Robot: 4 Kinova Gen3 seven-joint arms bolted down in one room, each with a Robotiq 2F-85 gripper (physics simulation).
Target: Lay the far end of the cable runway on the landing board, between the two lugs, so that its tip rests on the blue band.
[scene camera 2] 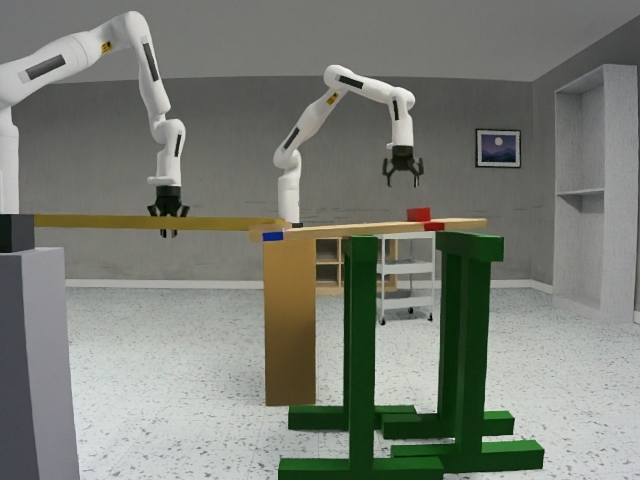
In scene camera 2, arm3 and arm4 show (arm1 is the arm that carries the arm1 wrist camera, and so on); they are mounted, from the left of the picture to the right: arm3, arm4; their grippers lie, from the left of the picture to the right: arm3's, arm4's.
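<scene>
The cable runway [139, 221], a long yellow beam, runs from the left to the landing board's left end; its tip overlaps the board near the blue band [272, 236]. Contact cannot be told. The light wooden landing board [330, 228] is tilted, left end lower and right end higher. I cannot make out the two lugs clearly. Arm3's gripper [168, 233] is shut on the runway, fingertips showing below its edge; the grasp itself is hidden. Arm4's gripper [402, 183] is open and empty, above the red block [418, 214] near the board's red band [434, 226]. Arm1's and arm2's grippers do not show.
Green trestles [362, 330] [473, 341] stand under the landing board. An orange-brown pillar [289, 320] stands below the board's left part. A grey pedestal [49, 356] with a dark block [20, 232] is at the left. A white cart [405, 267] and a shelf unit [620, 191] stand behind.
</scene>
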